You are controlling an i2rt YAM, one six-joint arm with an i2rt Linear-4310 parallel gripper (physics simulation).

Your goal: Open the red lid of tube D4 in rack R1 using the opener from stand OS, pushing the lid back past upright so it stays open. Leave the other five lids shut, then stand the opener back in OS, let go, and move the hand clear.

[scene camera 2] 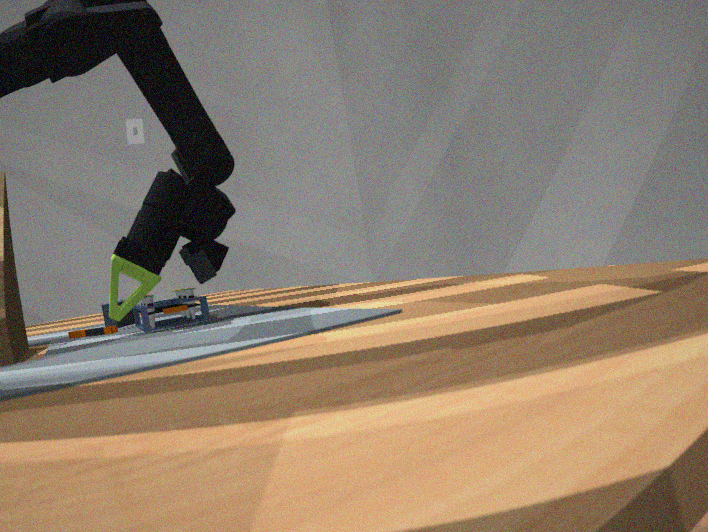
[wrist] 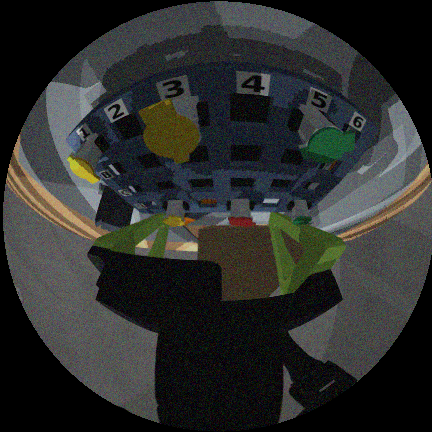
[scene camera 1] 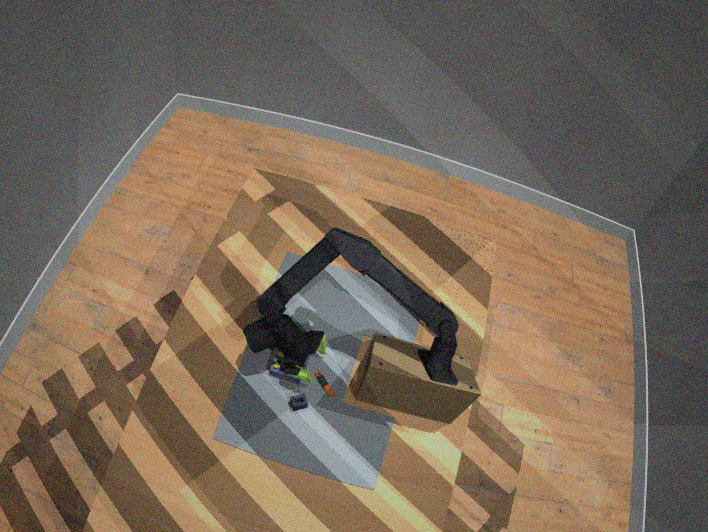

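Seen in the pictures: gripper, fingertip midpoint: (scene camera 2: 114, 317) (wrist: 218, 215) (scene camera 1: 317, 368); arm's base, origin of the base link: (scene camera 1: 436, 368).
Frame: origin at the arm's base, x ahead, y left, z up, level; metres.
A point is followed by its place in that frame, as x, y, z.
Observation:
My gripper (scene camera 1: 313, 359) {0.295, -0.003, -0.145} (scene camera 2: 116, 317) {0.295, -0.003, -0.145} (wrist: 218, 215) {0.295, -0.003, -0.145} is open, with its green fingers wide apart and nothing held. It hangs low by row D of the blue rack R1 (scene camera 1: 286, 375) {0.372, 0.043, -0.136} (scene camera 2: 204, 308) {0.396, -0.087, -0.151} (wrist: 215, 107). The red lid of D4 (wrist: 241, 221) {0.339, -0.024, -0.124} looks shut and lies between the fingertips in the wrist view, nearer the right one; contact is unclear. The orange-and-black opener (scene camera 1: 323, 383) {0.270, 0.035, -0.157} (scene camera 2: 92, 331) {0.266, 0.023, -0.160} lies flat on the mat, outside the stand. The dark stand OS (scene camera 1: 297, 402) {0.329, 0.106, -0.160} (wrist: 114, 207) {0.333, 0.096, -0.146} is beside the rack. Yellow lids (wrist: 171, 137) (wrist: 84, 169) (wrist: 174, 221) {0.345, 0.013, -0.124} and green lids (wrist: 329, 144) (wrist: 302, 220) {0.333, -0.062, -0.124} look shut.
The grey-blue mat (scene camera 1: 354, 457) {0.152, 0.232, -0.166} (scene camera 2: 286, 326) {0.385, -0.312, -0.166} lies under the rack, stand and opener. The wooden box (scene camera 1: 412, 388) {0.058, 0.073, 0.013} (wrist: 240, 260) {0.169, -0.014, -0.112} carries the arm's base and stands close beyond the opener. Yellow and green lids at row D flank the red lid closely.

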